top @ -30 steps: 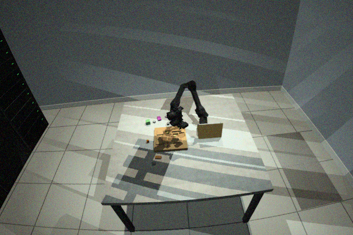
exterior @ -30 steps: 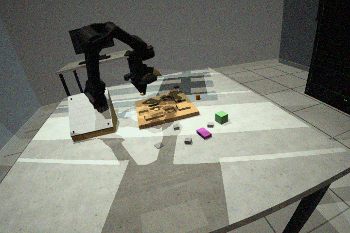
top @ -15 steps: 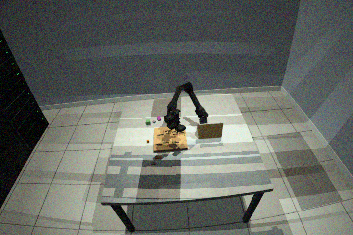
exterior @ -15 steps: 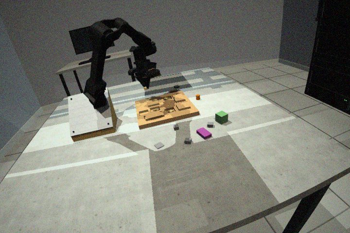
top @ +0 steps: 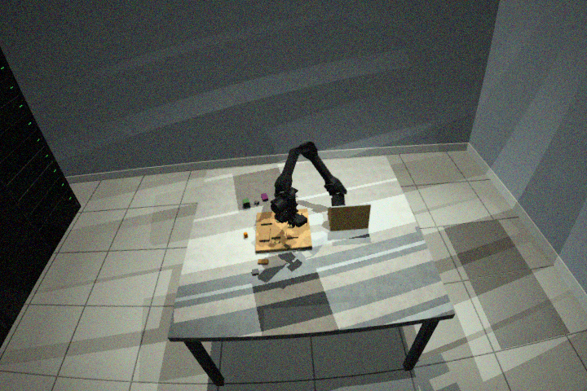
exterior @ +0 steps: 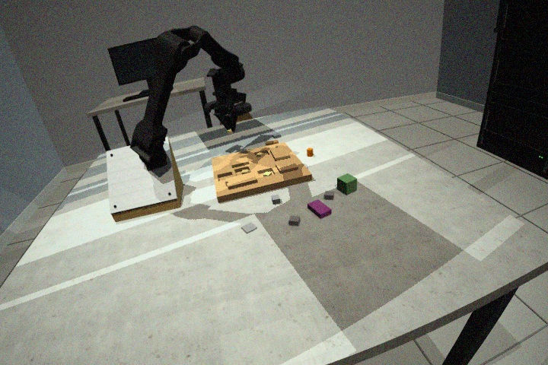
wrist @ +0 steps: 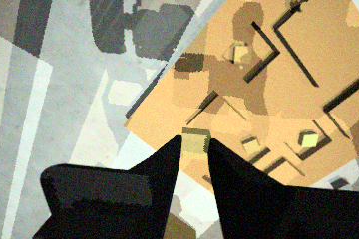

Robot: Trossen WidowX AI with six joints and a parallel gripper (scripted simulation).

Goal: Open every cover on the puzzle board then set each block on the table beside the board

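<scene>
The tan puzzle board lies 5 cm ahead of my gripper tip, 11 cm to the right of it and 11 cm below it. Also, from my gripper tip: brown block 17 cm ahead, 11 cm to the left, 12 cm below; orange cylinder 26 cm ahead, 9 cm to the right, 12 cm below; grey block 21 cm ahead, 17 cm to the left, 12 cm below.
</scene>
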